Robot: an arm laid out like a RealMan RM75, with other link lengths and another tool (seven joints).
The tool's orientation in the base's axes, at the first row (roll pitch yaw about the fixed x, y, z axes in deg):
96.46, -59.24, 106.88
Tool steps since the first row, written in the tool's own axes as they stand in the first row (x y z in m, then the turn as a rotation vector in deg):
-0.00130, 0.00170, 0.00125, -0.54, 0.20, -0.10
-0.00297, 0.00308, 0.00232, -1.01, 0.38, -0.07
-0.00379, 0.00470, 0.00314, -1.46, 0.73, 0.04
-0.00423, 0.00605, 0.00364, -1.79, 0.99, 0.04
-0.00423, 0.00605, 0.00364, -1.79, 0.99, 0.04
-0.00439, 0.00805, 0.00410, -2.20, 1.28, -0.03
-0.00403, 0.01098, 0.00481, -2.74, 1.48, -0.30
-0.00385, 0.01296, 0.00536, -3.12, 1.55, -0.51
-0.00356, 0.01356, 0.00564, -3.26, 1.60, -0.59
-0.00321, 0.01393, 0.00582, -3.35, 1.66, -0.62
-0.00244, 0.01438, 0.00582, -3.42, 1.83, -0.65
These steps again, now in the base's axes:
0.00195, -0.00149, -0.00033, 0.06, -0.46, -0.36
0.00368, -0.00299, -0.00112, 0.22, -0.82, -0.67
0.00513, -0.00435, -0.00105, 0.51, -1.27, -0.89
0.00614, -0.00543, -0.00077, 0.65, -1.64, -1.04
0.00614, -0.00543, -0.00077, 0.65, -1.64, -1.04
0.00730, -0.00690, 0.00008, 0.75, -2.09, -1.24
0.00894, -0.00875, 0.00184, 0.66, -2.62, -1.59
0.01013, -0.01001, 0.00297, 0.54, -2.94, -1.86
0.01055, -0.01023, 0.00351, 0.51, -3.08, -1.95
0.01080, -0.01028, 0.00399, 0.52, -3.18, -2.00
0.01085, -0.01026, 0.00488, 0.56, -3.36, -1.97

